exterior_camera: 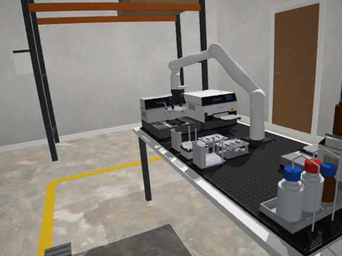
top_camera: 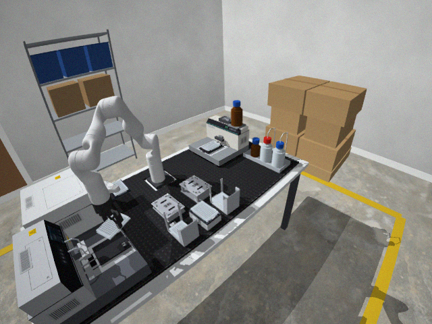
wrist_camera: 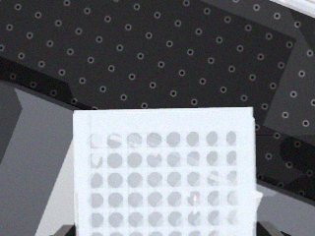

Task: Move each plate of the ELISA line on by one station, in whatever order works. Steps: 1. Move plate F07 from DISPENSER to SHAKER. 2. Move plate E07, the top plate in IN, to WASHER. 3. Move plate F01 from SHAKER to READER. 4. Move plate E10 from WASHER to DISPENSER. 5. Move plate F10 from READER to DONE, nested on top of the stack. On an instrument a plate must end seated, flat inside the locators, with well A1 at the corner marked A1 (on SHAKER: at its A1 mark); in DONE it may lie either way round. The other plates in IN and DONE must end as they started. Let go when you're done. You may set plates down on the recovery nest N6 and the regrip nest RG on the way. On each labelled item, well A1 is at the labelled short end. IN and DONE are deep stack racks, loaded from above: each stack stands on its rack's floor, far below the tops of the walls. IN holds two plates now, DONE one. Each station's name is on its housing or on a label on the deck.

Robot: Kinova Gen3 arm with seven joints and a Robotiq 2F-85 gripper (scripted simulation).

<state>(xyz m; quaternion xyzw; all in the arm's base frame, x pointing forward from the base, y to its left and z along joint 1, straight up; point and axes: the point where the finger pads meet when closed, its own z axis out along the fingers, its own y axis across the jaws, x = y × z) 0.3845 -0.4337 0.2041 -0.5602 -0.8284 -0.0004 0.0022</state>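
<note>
My gripper is now 130 mm above the washer stage and 50 mm to the left of it. The rest, counted from my hand: dispenser deck 920 mm to the left, 350 mm behind, 190 mm below; then brown bottle 1080 mm to the left, 240 mm behind, 70 mm above; then dispenser stage 910 mm to the left, 350 mm behind, 150 mm below.
</note>
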